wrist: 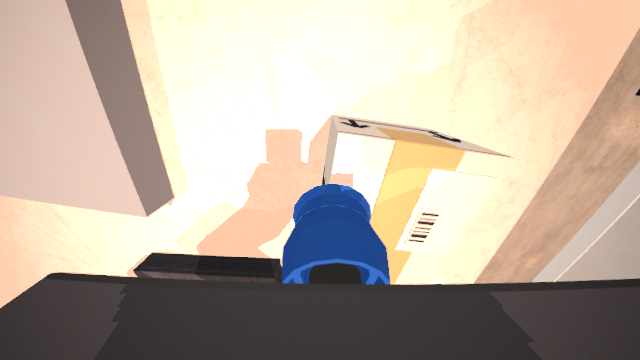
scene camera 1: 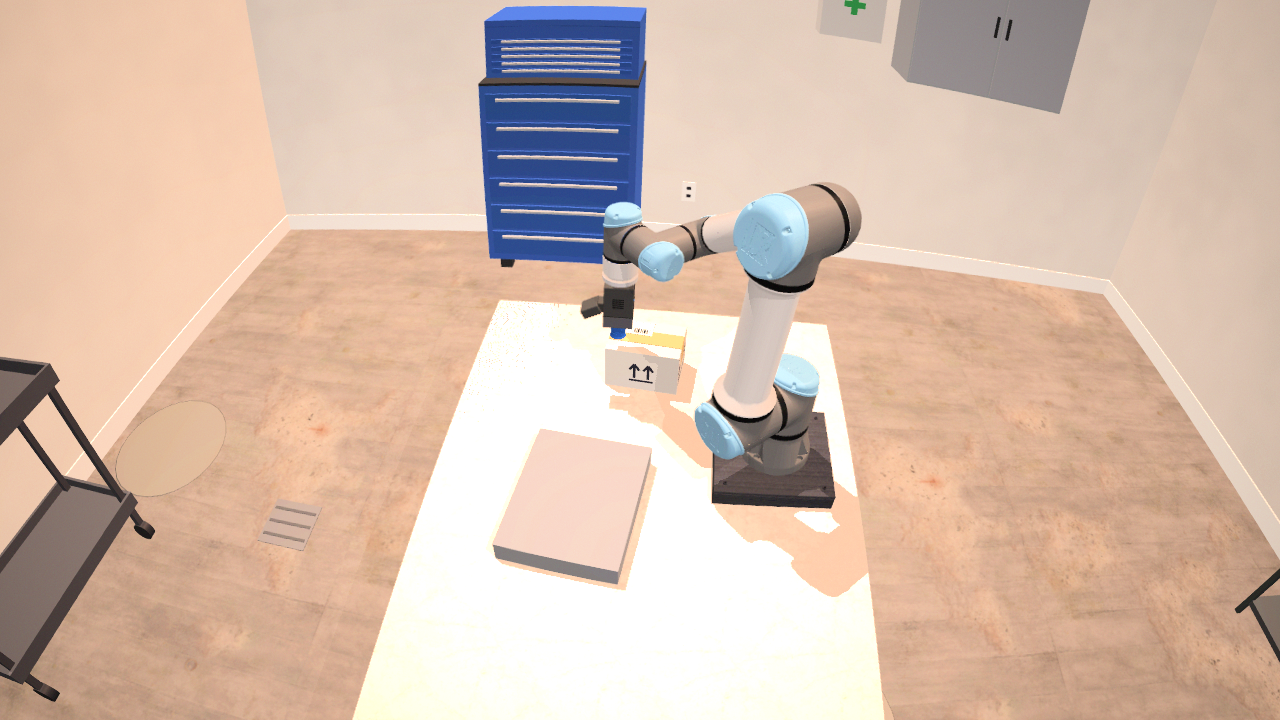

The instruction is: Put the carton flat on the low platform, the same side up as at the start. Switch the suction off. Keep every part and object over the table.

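Pixels of known places: hand, its tool point: [wrist: 331, 218] [scene camera 1: 618, 334]; arm's base, origin of its link: [scene camera 1: 774, 449].
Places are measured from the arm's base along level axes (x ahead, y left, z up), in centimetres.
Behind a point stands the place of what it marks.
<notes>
The white carton [scene camera 1: 657, 377] @(x 25.5, y -20.9, z 0.5 cm) [wrist: 364, 152] @(x 36.4, y -24.5, z 6.7 cm) stands upright on the table, with its yellow tape and barcode label on top and two up arrows on the side facing scene camera 1. My gripper, a blue suction cup [scene camera 1: 617, 333] [wrist: 332, 195], points down at the left end of the carton's top in the scene view, beside the tape. The cup is very close to the top; whether it touches is hard to tell. Its suction is off and it holds nothing. The low platform [scene camera 1: 577, 501] @(x 39.9, y 17.4, z 0.9 cm) [wrist: 60, 100] @(x 40.5, y 4.1, z 0.9 cm) is a flat grey block apart from the carton, and its top is bare.
The robot's dark base plate [scene camera 1: 729, 488] @(x 10.2, y 11.4, z 0.1 cm) [wrist: 210, 265] @(x 13.0, y -1.0, z -1.8 cm) stands on the table [scene camera 1: 716, 644] @(x 12.9, y 45.7, z -3.9 cm) to the right of the platform. The carton is near the table's back edge. A blue tool cabinet [scene camera 1: 559, 161] stands on the floor behind the table.
</notes>
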